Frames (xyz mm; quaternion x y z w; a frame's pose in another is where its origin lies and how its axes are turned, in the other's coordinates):
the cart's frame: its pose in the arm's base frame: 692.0 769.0 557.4 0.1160 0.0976 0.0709 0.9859
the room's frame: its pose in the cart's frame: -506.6 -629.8 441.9 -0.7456 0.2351 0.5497 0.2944
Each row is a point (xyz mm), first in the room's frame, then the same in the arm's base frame.
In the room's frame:
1: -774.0 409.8 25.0
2: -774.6 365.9 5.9
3: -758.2 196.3 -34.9
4: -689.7 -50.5 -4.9
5: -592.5 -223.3 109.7
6: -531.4 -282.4 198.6
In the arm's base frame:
1: 35.4 -486.3 1575.6
2: 77.1 -464.7 1584.6
3: 213.8 -356.8 1604.1
4: 345.8 -135.4 1596.0
5: 368.2 87.7 1549.8
6: 338.8 200.6 1510.7

